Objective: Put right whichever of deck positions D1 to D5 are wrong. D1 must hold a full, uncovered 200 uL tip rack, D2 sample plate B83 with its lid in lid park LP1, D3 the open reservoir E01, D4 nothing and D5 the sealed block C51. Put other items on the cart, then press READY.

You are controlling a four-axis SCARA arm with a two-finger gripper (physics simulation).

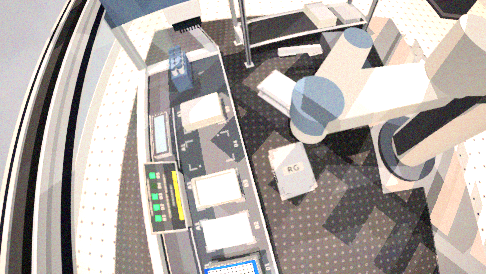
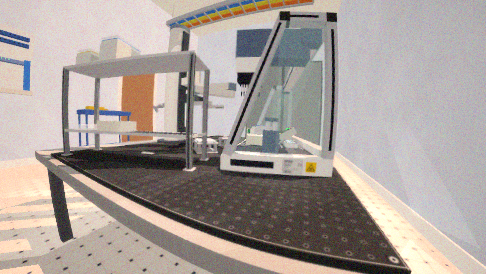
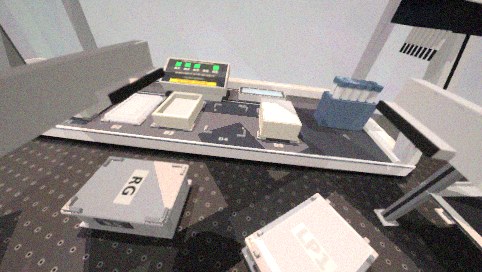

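Seen in the pictures: gripper, fingertip midpoint: (image 1: 286, 75) (image 2: 218, 105) (image 3: 269, 73); arm's base at its link origin: (image 1: 406, 148) (image 2: 173, 142).
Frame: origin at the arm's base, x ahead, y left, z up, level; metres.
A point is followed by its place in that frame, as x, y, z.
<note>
My gripper (image 3: 269, 73) @(0.467, -0.126, 0.257) is open and empty above the bench, facing the deck. The blue-rimmed tip rack (image 1: 232, 269) @(0.617, 0.310, 0.155) stands uncovered at D1, cut off by the frame edge. A white plate (image 1: 229, 231) @(0.635, 0.217, 0.072) (image 3: 134, 107) @(0.632, 0.213, 0.070) lies at D2. The open cream reservoir (image 1: 217, 189) @(0.666, 0.098, 0.073) (image 3: 183, 107) @(0.677, 0.096, 0.073) is at D3. D4 bears nothing. A cream block with a white top (image 1: 202, 110) @(0.709, -0.138, 0.103) (image 3: 280, 117) @(0.681, -0.152, 0.105) stands at D5. Stand LP1 shows a washed-out label, seemingly under a translucent lid (image 3: 312, 245) @(0.452, -0.221, 0.071). Item codes are unreadable. The READY button does not show.
The bare RG stand (image 1: 293, 170) @(0.452, 0.053, 0.063) (image 3: 132, 192) @(0.443, 0.038, 0.063) is beside LP1. A blue tube rack (image 1: 180, 70) @(0.782, -0.269, 0.156) (image 3: 346, 110) @(0.773, -0.313, 0.114) stands beyond D5. The status panel (image 1: 166, 197) @(0.798, 0.129, 0.122) (image 3: 196, 75) @(0.796, 0.118, 0.119) shows several green lights and a yellow bar. The cart (image 2: 129, 64) @(0.346, -0.572, 0.359) holds pale boxes; its posts rise beyond LP1.
</note>
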